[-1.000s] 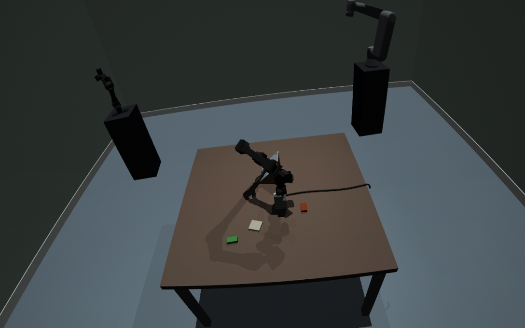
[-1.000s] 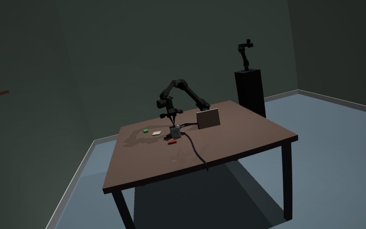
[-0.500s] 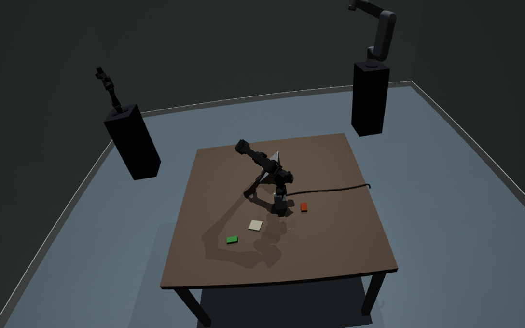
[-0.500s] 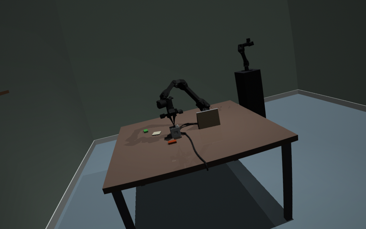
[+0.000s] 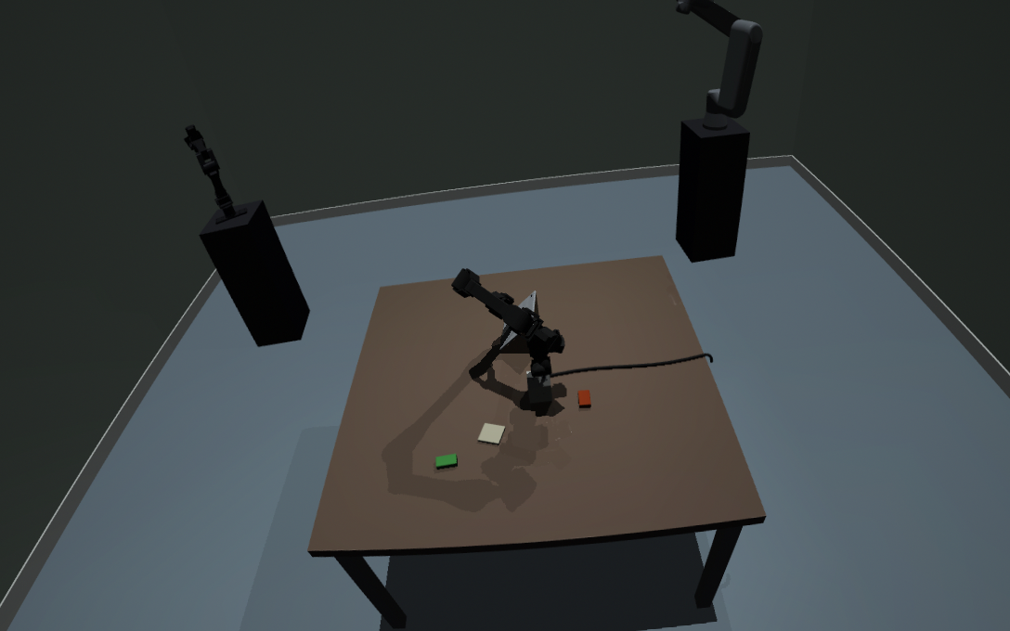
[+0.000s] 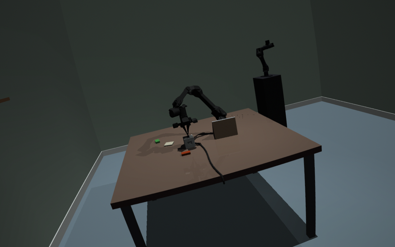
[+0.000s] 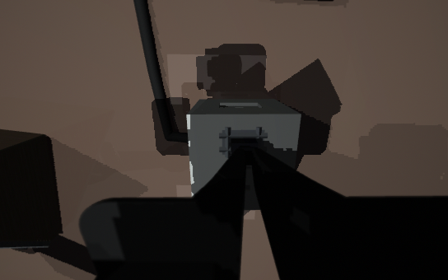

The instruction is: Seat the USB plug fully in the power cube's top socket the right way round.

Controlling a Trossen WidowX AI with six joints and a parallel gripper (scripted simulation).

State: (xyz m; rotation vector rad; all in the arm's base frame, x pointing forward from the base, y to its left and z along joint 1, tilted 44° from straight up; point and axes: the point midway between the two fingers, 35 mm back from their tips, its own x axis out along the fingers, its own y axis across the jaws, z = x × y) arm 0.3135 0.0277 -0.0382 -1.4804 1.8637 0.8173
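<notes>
The dark USB plug is 2 cm below my gripper tip. Also, from my gripper tip: orange block (12 cm to the left, 10 cm below, 6 cm ahead); then green block (35 cm to the right, 23 cm ahead, 10 cm below); then cream tile (20 cm to the right, 14 cm ahead, 10 cm below).
</notes>
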